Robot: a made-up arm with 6 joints.
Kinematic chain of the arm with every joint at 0, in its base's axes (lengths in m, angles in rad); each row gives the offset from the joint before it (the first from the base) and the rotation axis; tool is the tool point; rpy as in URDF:
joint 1: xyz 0 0 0.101 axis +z
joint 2: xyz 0 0 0 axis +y
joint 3: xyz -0.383 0 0.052 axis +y
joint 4: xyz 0.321 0 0.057 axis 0.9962 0 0.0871
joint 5: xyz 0 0 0 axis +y
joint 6: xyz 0.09 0 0.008 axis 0.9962 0 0.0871
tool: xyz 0 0 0 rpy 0 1.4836 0
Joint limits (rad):
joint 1: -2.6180..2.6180
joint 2: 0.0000..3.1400
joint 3: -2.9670..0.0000
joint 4: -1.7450..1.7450
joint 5: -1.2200..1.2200
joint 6: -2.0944..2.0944
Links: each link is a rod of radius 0.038 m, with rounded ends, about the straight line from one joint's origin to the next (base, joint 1, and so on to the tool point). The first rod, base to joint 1, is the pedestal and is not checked.
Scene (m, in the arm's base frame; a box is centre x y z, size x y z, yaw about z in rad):
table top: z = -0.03
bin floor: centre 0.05 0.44 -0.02 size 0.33 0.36 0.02 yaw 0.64
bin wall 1: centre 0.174 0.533 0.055 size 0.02 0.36 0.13 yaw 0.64
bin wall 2: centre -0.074 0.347 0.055 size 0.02 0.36 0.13 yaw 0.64
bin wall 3: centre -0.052 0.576 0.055 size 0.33 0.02 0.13 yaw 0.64
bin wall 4: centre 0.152 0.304 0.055 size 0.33 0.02 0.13 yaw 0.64
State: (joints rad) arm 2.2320 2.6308 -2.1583 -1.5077 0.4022 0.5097
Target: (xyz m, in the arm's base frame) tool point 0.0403 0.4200 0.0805
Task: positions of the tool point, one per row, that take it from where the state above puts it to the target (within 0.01 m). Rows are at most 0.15 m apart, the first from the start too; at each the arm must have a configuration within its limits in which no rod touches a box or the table.
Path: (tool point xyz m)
1: -0.3259 0.6252 0.1483
2: -0.2193 0.6109 0.1770
3: -0.1184 0.5699 0.1992
4: -0.0301 0.5047 0.2135
5: 0.0403 0.4200 0.2190
6: 0.0403 0.4200 0.0805

